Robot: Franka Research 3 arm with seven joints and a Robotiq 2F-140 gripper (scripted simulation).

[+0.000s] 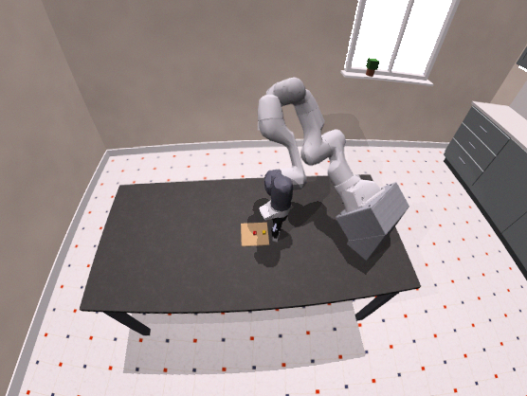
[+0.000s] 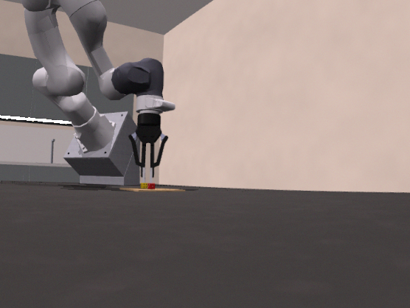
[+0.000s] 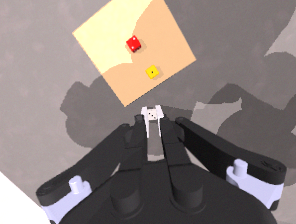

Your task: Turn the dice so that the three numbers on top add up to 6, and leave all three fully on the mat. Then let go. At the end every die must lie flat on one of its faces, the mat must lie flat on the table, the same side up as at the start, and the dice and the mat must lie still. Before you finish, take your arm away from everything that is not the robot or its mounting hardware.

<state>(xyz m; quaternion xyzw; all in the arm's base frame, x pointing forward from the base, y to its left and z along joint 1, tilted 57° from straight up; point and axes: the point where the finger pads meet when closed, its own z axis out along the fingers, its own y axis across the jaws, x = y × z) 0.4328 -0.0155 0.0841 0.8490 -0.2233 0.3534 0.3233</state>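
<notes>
Right now my hand is 9 cm short of the red die, 7 cm to the left of it and 2 cm above it. From my hand the other things lie so: tan mat: 9 cm ahead, 7 cm to the right, 3 cm below; then yellow die: 4 cm ahead, 5 cm to the right, 2 cm below; then white die: 3 cm below.
</notes>
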